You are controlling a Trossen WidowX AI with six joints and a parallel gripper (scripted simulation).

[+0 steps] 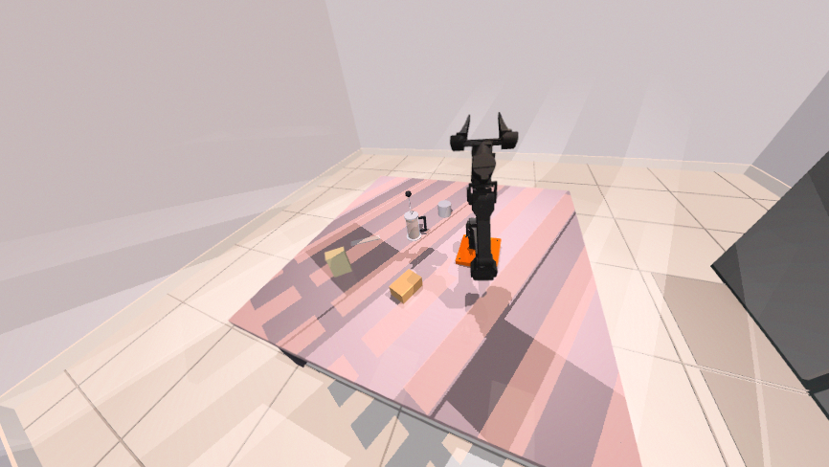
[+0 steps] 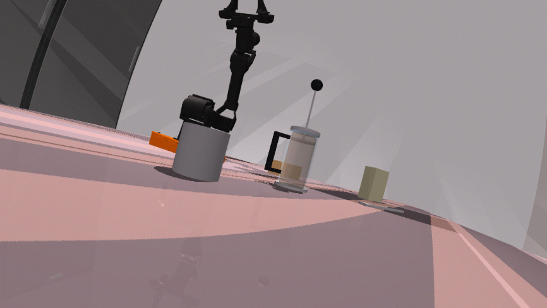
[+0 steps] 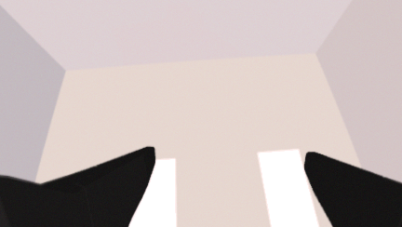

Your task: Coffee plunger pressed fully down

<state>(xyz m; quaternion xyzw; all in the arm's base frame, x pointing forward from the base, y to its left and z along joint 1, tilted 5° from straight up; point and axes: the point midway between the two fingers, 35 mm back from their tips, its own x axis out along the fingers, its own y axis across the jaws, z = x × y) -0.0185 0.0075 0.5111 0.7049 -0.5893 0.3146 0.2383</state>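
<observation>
Right now my gripper tip is 44 cm above the glass coffee press, 29 cm short of it and 2 cm to the left of it. The rest, counted from my gripper tip: thin white strip 56 cm below, 53 cm ahead, 10 cm to the left; then pale yellow block 51 cm below, 51 cm ahead, 31 cm to the left.
</observation>
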